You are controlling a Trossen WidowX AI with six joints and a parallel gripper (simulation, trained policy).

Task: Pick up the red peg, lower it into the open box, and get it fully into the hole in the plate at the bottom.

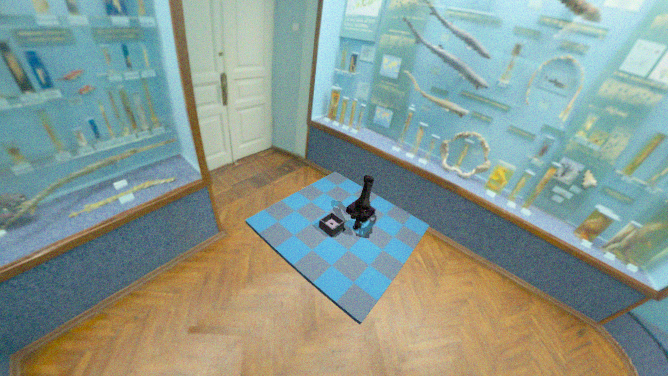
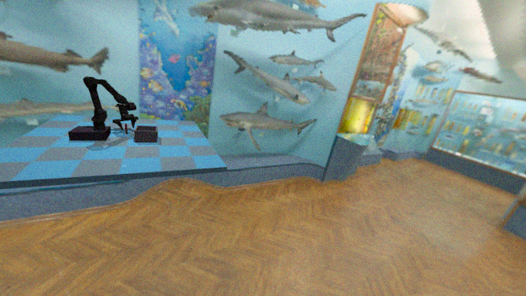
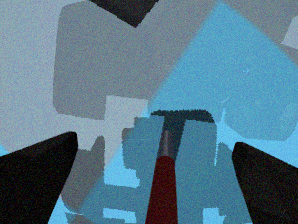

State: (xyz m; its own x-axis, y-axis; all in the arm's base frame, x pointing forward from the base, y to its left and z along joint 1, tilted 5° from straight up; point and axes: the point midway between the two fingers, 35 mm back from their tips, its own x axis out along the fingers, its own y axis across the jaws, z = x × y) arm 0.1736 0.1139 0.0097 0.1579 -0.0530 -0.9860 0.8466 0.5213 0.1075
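The dark box lies 150 mm ahead of my gripper tip, 150 mm to the right of it and 10 mm below it. Round my gripper tip: red peg (20 mm behind, 20 mm to the left).
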